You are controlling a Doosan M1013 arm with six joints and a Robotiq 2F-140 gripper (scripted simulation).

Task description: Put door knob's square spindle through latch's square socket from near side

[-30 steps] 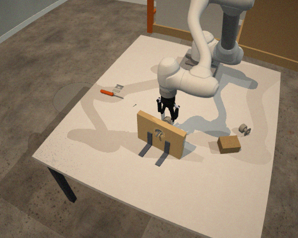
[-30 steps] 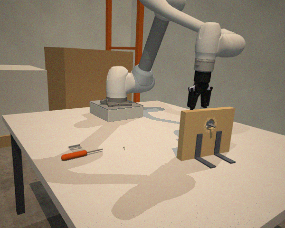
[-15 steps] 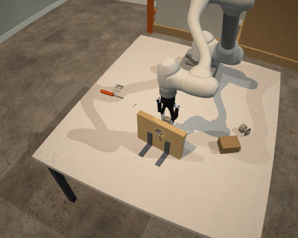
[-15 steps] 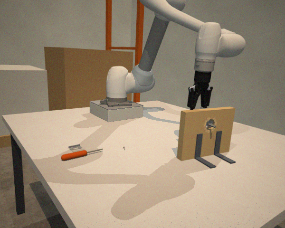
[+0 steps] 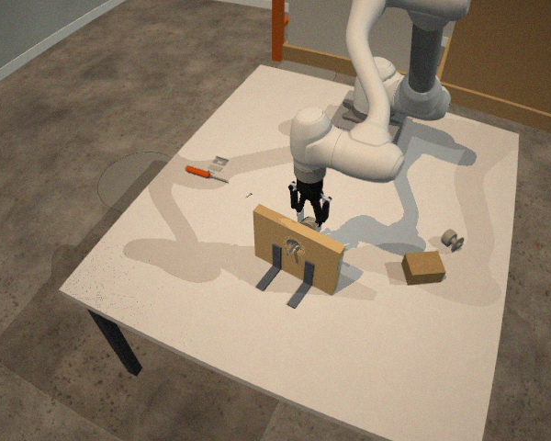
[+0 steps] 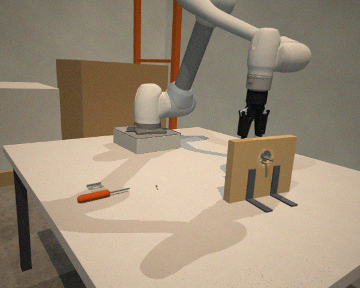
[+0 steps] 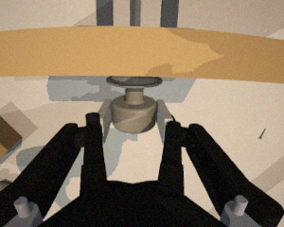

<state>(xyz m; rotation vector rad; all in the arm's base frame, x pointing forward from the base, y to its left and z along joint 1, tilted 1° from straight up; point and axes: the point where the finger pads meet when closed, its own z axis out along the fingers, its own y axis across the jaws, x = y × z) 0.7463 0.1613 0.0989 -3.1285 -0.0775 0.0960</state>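
Right now my hand is 70 mm short of the latch socket and 30 mm above it. Also, from my hand: door knob (30 mm ahead, 30 mm below); tiny screw (120 mm behind, 340 mm to the right, 180 mm below); wooden panel (70 mm ahead, 50 mm below).
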